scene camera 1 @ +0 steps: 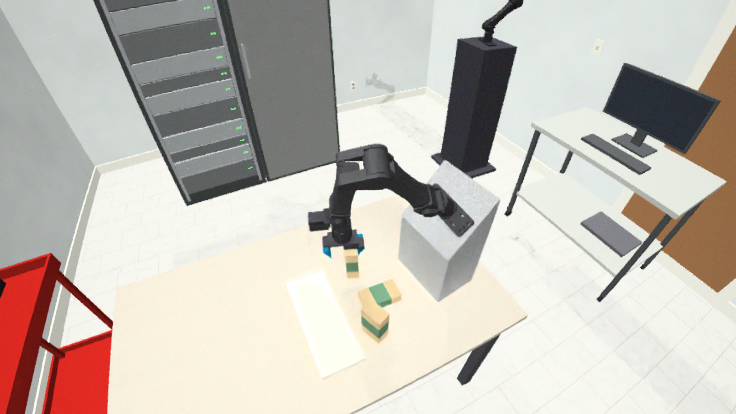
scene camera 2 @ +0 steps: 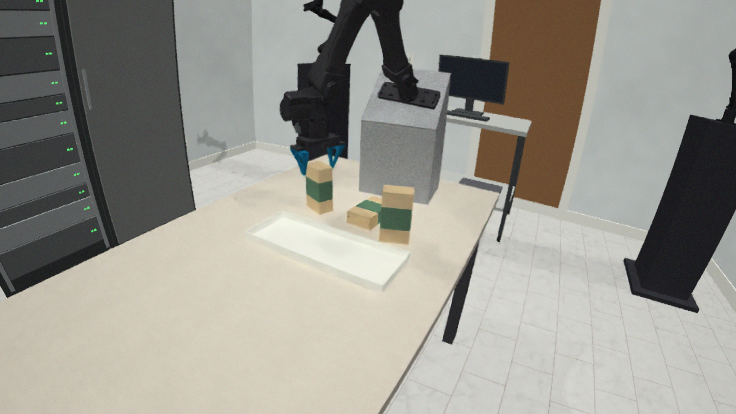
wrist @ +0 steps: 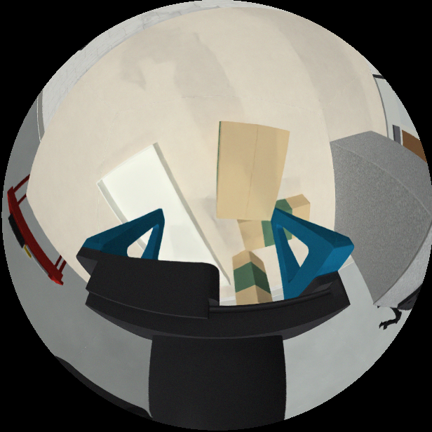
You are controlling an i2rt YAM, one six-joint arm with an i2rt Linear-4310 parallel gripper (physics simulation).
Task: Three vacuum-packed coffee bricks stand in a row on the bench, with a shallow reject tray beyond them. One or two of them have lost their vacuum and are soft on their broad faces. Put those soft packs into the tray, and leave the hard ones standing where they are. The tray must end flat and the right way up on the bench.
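Frame: origin at the arm's base, x back, y left, z down, level; millimetres.
Where they show: gripper, fingertip midpoint: (scene camera 1: 344, 255) (scene camera 2: 318, 170); arm's base, origin of the base link: (scene camera 1: 447, 209) (scene camera 2: 408, 95).
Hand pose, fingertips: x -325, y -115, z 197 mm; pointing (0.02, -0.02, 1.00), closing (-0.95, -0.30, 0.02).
Note:
Things, the pixels of their top centre, and the offset from my fingertips. Level surfaces: height alone.
- tan pack with a green band, middle of its top: (scene camera 2: 318, 165) (scene camera 1: 351, 247) dx +35, dy -25, dz -3 mm
- middle pack, middle of its top: (scene camera 2: 371, 206) (scene camera 1: 379, 293) dx +75, dy +135, dz +100 mm
- third pack, middle of its top: (scene camera 2: 398, 189) (scene camera 1: 375, 311) dx +3, dy +248, dz -3 mm
- white tray, middle of its top: (scene camera 2: 323, 242) (scene camera 1: 321, 316) dx -145, dy +127, dz +116 mm
- bench, its level: dz +138 mm
My gripper (scene camera 1: 344, 251) (scene camera 2: 318, 168) (wrist: 217, 213) is open and empty, pointing down close to the top of one tan pack with a green band (scene camera 1: 352, 265) (scene camera 2: 319, 189) (wrist: 252, 170), which stands upright at one end of the row. In the wrist view its top lies ahead of the fingertips, toward the right finger. The middle pack (scene camera 1: 380, 294) (scene camera 2: 363, 216) (wrist: 270, 232) lies on its side. The third pack (scene camera 1: 375, 321) (scene camera 2: 396, 216) (wrist: 251, 275) stands upright beside it. The white tray (scene camera 1: 326, 329) (scene camera 2: 329, 249) (wrist: 145, 190) is flat, upright and empty. Softness cannot be seen.
A grey block (scene camera 1: 447, 242) (scene camera 2: 401, 154) (wrist: 380, 200) carries the arm's base, close to the packs on the side away from the tray. The bench (scene camera 1: 205, 319) (scene camera 2: 205, 308) (wrist: 150, 110) extends past the tray. A red cart (scene camera 1: 25, 288) stands beyond the bench at the left.

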